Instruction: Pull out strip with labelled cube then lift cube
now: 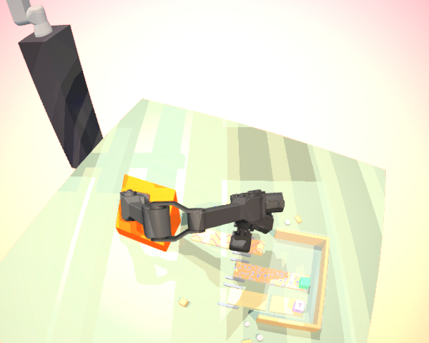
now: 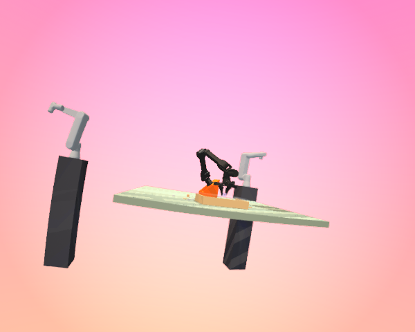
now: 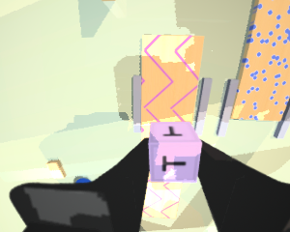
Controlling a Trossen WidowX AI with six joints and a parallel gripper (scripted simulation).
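Right now the zigzag strip is 4 cm behind my gripper tip and 5 cm below it. Round my gripper tip: speckled strip (13 cm ahead, 10 cm to the right, 5 cm below); tan cube (12 cm behind, 26 cm to the right, 4 cm below); blue disc (12 cm behind, 11 cm to the left, 5 cm below).
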